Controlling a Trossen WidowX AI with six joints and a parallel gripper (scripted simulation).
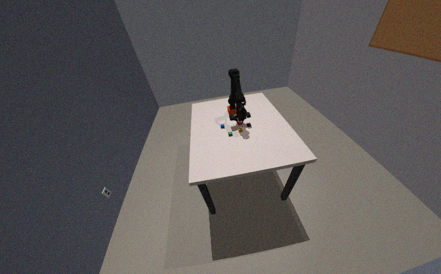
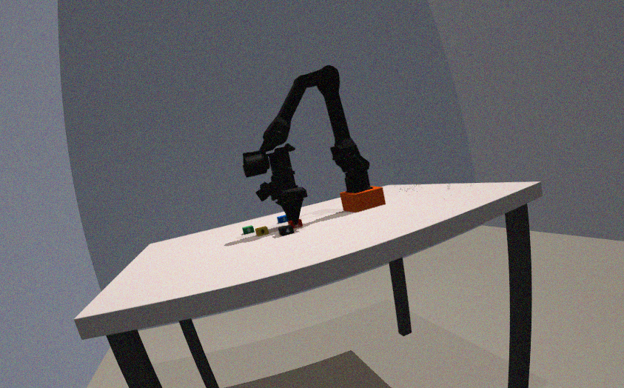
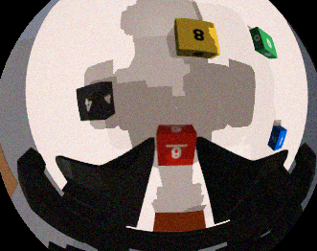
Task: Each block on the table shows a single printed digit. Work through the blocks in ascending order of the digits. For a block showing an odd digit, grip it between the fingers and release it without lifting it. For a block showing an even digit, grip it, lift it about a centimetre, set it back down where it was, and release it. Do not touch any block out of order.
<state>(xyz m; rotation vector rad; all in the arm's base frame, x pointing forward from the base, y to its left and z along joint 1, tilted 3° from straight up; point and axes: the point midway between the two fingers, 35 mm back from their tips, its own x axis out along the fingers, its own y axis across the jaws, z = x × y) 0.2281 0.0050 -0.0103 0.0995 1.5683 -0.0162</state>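
The red block is right at my gripper tip. Round my gripper tip: yellow block (9 cm ahead, 3 cm to the right); then black block (5 cm ahead, 7 cm to the left); then green block (11 cm ahead, 12 cm to the right).
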